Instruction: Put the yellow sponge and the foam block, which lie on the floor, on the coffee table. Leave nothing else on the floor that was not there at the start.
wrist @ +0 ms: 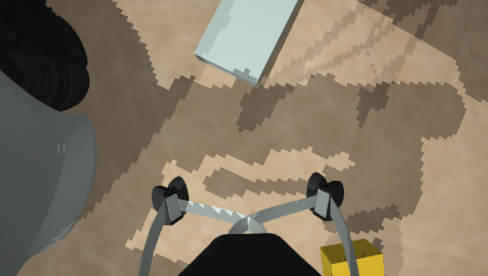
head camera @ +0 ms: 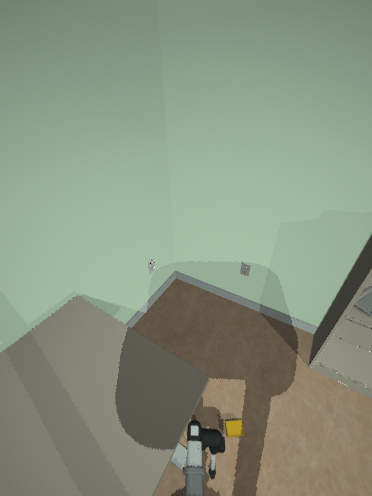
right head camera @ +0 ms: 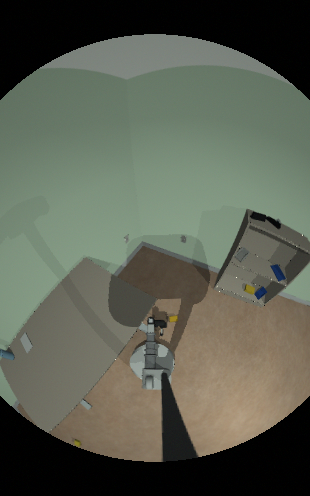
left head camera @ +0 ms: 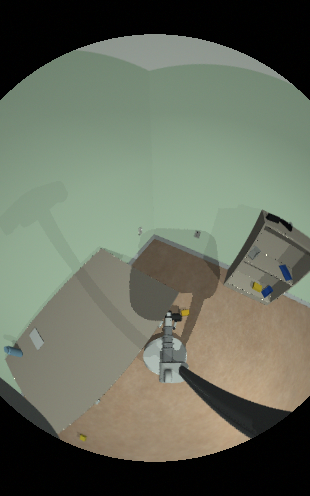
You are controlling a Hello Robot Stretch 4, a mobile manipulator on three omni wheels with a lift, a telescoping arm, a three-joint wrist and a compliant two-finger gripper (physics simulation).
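Frame: origin at the robot's base, x ahead, y left, z up, level; centimetres.
Seen in the pictures: gripper, fingertip midpoint: (wrist: pixel 247 190) (head camera: pixel 211 455) (left head camera: pixel 173 322).
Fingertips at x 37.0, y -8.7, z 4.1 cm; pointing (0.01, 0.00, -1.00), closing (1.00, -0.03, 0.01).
Observation:
Offsets run from my fingertips to a thing's top centre. Level surfaces: height alone.
A yellow block @(dx +12.1, dy -13.6, dz -2.3 cm) (head camera: pixel 234 428) (left head camera: pixel 185 312) (right head camera: pixel 173 318) (wrist: pixel 371 265) lies on the floor near the coffee table @(dz +65.2 cm) (head camera: pixel 100 330) (left head camera: pixel 90 360) (right head camera: pixel 60 360). A second, smaller-looking yellow thing (left head camera: pixel 83 437) (right head camera: pixel 77 443) lies on the floor beyond the table's near end. I cannot tell which is the sponge and which the foam block. My gripper (wrist: pixel 247 190) is open and empty, above the floor. In the wrist view the yellow block is at the lower right, partly behind the right finger. In the head view the arm hides part of the gripper.
A pale bar (head camera: pixel 179 456) (wrist: pixel 247 40) shows low down at the table's edge, near the arm. A shelf unit (head camera: pixel 340 305) (left head camera: pixel 248 250) (right head camera: pixel 234 250) holding blue and yellow things stands right. A white sheet @(dx -45.2, dy +103.9, dz +66.1 cm) (left head camera: pixel 36 338) (right head camera: pixel 26 342) and blue bottle @(dx -66.4, dy +120.5, dz +81.7 cm) (left head camera: pixel 13 351) are at the table's far left.

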